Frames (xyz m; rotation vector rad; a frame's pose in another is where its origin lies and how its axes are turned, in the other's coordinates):
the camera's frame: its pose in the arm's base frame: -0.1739 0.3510 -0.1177 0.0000 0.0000 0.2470
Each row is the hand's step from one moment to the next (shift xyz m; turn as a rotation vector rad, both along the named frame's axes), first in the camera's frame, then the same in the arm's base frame.
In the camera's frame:
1: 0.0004 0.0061 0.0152 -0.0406 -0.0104 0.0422
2: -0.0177 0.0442 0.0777 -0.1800 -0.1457 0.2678
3: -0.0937 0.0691 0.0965 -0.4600 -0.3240 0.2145
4: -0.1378 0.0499 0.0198 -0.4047 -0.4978 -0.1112
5: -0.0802 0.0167 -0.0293 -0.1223 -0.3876 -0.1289
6: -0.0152 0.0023 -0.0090 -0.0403 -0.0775 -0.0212
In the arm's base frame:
1: -0.0011 0.0060 0.0152 -0.0368 -0.0200 0.0422
2: -0.0280 0.0385 0.0777 -0.1389 -0.1853 0.2678
3: -0.1078 0.0441 0.0965 -0.3668 -0.4266 0.2145
4: -0.1458 0.0147 0.0198 -0.2707 -0.5816 -0.1112
5: -0.0818 -0.0034 -0.0293 -0.0238 -0.4057 -0.1289
6: -0.0153 -0.0015 -0.0090 -0.0201 -0.0850 -0.0212

